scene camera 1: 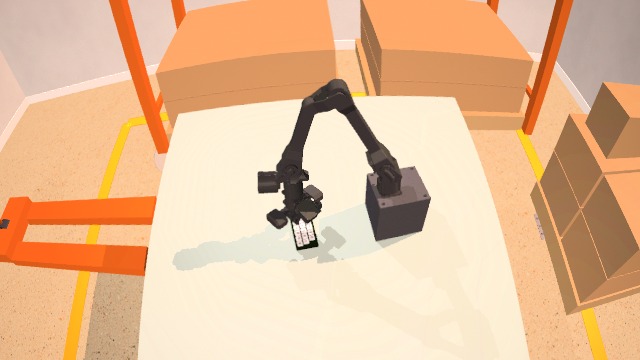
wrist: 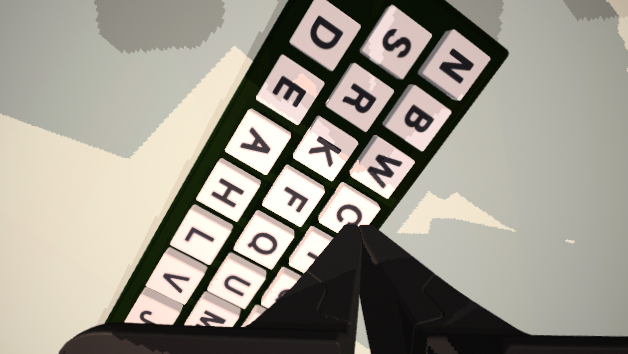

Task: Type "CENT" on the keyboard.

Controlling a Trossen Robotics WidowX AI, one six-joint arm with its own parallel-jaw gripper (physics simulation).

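Frame: origin at the arm's base, x ahead, y left, z up, level; millimetres.
Seen in the pictures: gripper, fingertip midpoint: point(scene camera 1: 296, 224) point(wrist: 357, 238); arm's base, link origin: point(scene camera 1: 389, 189).
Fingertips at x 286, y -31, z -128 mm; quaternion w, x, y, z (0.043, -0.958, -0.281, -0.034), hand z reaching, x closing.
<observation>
Offsets run from my fingertips to a thing's top centre. Level surfaces: height alone.
A dark green keyboard {dz -22, dx -19, dy -32 mm} point(scene camera 1: 313, 245) point(wrist: 220, 117) with white letter keys lies on the table, set diagonally in the wrist view. The C key {dz -22, dx +2, dy -1 mm} point(wrist: 348, 209) is right at the fingertips, its lower edge partly covered by them. The E key {dz -22, dx -39, dy +24 mm} point(wrist: 290, 90) and the N key {dz -22, dx +2, dy +60 mm} point(wrist: 454, 65) show in full farther up. The T key {dz -22, dx +2, dy -22 mm} point(wrist: 311, 250) is mostly hidden behind the left finger. My gripper point(scene camera 1: 300, 221) point(wrist: 357, 238) is shut and empty, with its tips over the C key's lower edge. Whether the tips touch the key cannot be told.
The arm's dark base box point(scene camera 1: 400, 220) stands on the pale table {dz -40 mm} point(scene camera 1: 210, 310) to the right of the keyboard. Large cardboard boxes point(scene camera 1: 250, 65) point(scene camera 1: 450, 75) stand behind the table, more boxes point(scene camera 1: 590, 200) stand at the right, and orange forks point(scene camera 1: 95, 211) reach the left edge.
</observation>
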